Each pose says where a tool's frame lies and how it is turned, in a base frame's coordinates. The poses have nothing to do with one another.
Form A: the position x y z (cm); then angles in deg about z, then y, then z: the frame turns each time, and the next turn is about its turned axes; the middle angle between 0 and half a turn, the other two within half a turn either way.
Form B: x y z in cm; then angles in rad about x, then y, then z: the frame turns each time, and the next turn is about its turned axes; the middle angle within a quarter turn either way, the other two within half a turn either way. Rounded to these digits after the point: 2 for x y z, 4 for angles.
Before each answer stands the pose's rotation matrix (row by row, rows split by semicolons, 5 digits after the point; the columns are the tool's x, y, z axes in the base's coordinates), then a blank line. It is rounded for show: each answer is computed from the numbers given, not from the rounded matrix.
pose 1, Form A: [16.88 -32.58 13.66 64.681 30.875 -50.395]
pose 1, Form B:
0.93044 -0.29345 0.21946; 0.16510 0.87038 0.46387; -0.32714 -0.39537 0.85829

[16.88 -32.58 13.66 -0.4955 0.2213 0.3055]
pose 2, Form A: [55.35 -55.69 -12.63 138.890 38.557 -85.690]
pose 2, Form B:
0.61137 -0.63694 -0.46962; 0.78996 0.45608 0.40982; -0.04684 -0.62153 0.78199

[55.35 -55.69 -12.63 -0.4827 -0.4889 0.8059]
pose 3, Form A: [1.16 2.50 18.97 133.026 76.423 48.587]
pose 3, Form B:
-0.65421 -0.36345 -0.66326; -0.39820 -0.58005 0.71062; -0.64300 0.72900 0.23475

[1.16 2.50 18.97 -1.2517 -0.7252 2.6345]
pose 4, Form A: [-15.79 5.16 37.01 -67.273 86.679 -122.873]
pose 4, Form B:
-0.78681 -0.48184 0.38569; -0.29548 -0.25457 -0.92081; 0.54187 -0.83847 0.05793

[-15.79 5.16 37.01 1.5080 0.3960 2.5921]
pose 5, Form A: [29.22 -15.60 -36.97 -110.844 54.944 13.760]
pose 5, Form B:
0.02378 0.95634 -0.29127; -0.60601 -0.21794 -0.76502; -0.79510 0.19471 0.57438

[29.22 -15.60 -36.97 0.9268 -0.2956 -1.5459]
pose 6, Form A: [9.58 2.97 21.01 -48.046 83.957 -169.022]
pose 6, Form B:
-0.21071 -0.71667 0.66482; -0.05045 -0.67121 -0.73955; 0.97625 -0.18937 0.10527

[9.58 2.97 21.01 1.4294 0.7273 1.8568]
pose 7, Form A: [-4.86 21.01 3.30 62.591 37.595 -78.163]
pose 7, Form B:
0.94369 0.17489 0.28084; -0.30626 0.78287 0.54159; -0.12514 -0.59710 0.79234

[-4.86 21.01 3.30 -0.5996 0.2847 -0.1832]
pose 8, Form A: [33.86 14.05 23.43 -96.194 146.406 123.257]
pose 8, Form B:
0.78205 -0.62035 -0.05970; -0.54436 -0.63332 -0.55007; 0.30343 0.46268 -0.83298

[33.86 14.05 23.43 2.5580 -0.0597 0.6706]
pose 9, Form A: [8.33 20.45 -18.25 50.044 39.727 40.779]
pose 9, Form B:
-0.12665 -0.90305 0.41045; 0.86587 0.10124 0.48992; -0.48397 0.41744 0.76910

[8.33 20.45 -18.25 -0.5672 0.4229 1.7101]
